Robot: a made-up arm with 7 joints.
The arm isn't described. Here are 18 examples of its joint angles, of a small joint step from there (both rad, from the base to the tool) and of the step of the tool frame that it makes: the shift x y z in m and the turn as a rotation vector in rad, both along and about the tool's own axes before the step.
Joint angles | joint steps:
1: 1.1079 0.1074 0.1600 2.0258 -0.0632 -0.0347 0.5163 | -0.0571 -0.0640 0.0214 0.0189 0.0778 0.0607 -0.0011
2: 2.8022 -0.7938 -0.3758 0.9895 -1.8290 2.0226 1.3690 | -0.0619 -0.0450 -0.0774 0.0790 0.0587 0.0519 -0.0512
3: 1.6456 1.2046 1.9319 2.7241 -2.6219 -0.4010 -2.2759 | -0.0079 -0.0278 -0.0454 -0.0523 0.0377 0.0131 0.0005
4: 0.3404 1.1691 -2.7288 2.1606 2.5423 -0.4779 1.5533 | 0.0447 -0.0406 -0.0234 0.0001 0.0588 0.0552 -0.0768
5: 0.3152 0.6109 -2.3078 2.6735 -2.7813 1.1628 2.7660 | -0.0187 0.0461 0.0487 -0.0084 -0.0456 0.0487 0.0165
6: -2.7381 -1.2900 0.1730 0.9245 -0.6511 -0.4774 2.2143 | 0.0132 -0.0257 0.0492 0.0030 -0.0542 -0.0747 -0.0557
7: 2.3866 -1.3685 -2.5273 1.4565 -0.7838 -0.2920 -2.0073 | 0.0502 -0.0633 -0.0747 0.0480 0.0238 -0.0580 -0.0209
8: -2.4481 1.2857 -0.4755 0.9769 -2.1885 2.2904 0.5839 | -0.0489 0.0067 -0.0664 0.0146 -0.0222 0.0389 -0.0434
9: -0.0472 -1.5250 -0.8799 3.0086 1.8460 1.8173 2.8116 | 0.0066 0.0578 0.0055 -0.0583 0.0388 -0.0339 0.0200
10: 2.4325 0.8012 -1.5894 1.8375 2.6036 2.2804 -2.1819 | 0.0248 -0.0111 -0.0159 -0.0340 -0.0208 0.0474 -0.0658
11: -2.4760 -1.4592 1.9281 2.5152 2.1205 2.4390 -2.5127 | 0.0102 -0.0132 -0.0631 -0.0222 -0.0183 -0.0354 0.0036
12: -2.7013 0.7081 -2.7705 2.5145 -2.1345 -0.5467 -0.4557 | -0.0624 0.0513 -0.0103 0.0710 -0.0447 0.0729 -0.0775
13: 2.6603 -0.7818 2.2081 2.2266 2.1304 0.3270 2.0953 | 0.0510 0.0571 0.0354 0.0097 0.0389 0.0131 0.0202
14: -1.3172 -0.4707 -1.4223 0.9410 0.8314 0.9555 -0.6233 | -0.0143 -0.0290 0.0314 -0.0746 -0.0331 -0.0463 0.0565
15: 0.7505 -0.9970 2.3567 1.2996 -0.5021 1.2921 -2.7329 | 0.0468 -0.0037 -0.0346 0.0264 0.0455 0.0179 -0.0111
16: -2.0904 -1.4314 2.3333 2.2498 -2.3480 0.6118 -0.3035 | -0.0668 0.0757 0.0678 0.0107 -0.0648 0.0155 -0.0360
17: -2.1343 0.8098 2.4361 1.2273 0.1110 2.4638 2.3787 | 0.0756 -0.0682 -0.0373 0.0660 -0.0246 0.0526 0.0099
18: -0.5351 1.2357 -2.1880 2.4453 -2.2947 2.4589 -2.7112 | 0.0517 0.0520 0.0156 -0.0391 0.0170 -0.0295 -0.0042
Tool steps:
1: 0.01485 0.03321 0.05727 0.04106 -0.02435 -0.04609
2: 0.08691 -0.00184 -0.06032 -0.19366 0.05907 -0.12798
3: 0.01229 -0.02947 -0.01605 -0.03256 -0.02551 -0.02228
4: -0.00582 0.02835 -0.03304 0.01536 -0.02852 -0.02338
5: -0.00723 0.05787 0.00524 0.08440 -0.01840 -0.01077
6: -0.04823 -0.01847 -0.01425 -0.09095 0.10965 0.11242
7: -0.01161 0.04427 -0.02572 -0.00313 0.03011 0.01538
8: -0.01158 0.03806 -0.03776 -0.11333 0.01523 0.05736
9: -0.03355 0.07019 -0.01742 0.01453 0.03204 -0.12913
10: -0.00280 0.01245 0.00283 -0.00569 -0.01171 0.06179
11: -0.02225 -0.00234 -0.00439 -0.00729 0.08105 -0.06355
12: -0.00299 -0.06339 -0.01590 -0.17836 0.06034 0.18060
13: 0.02766 -0.05914 0.01001 -0.01185 -0.02589 -0.15054
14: 0.00624 -0.02008 -0.03668 0.00744 0.03353 -0.06472
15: -0.02421 0.00090 0.02227 0.00043 0.01148 -0.03655
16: -0.03113 0.02662 -0.04932 0.00811 0.04826 0.01675
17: -0.02185 -0.00452 -0.00184 0.04263 -0.06953 -0.02646
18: -0.01559 0.02121 -0.02541 -0.04098 -0.02789 -0.03893
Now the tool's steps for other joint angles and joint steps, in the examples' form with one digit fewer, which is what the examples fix.
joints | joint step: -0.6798 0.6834 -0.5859 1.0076 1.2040 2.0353 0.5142 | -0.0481 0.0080 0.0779 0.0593 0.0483 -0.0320 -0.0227
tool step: -0.0291 0.0204 -0.0222 -0.0459 -0.0022 0.0776
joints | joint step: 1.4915 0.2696 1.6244 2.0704 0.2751 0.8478 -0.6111 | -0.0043 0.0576 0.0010 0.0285 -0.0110 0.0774 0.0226
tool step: 0.0034 -0.0427 0.0169 0.0446 0.0502 -0.0327
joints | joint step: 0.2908 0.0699 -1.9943 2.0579 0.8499 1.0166 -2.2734 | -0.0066 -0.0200 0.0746 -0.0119 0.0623 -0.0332 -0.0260
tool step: 0.0189 0.0103 -0.0030 0.0299 -0.0971 -0.0288
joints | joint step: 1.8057 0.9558 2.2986 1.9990 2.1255 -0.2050 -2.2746 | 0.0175 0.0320 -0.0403 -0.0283 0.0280 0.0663 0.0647
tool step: 0.0139 -0.0311 -0.0088 0.0827 0.0242 -0.0744
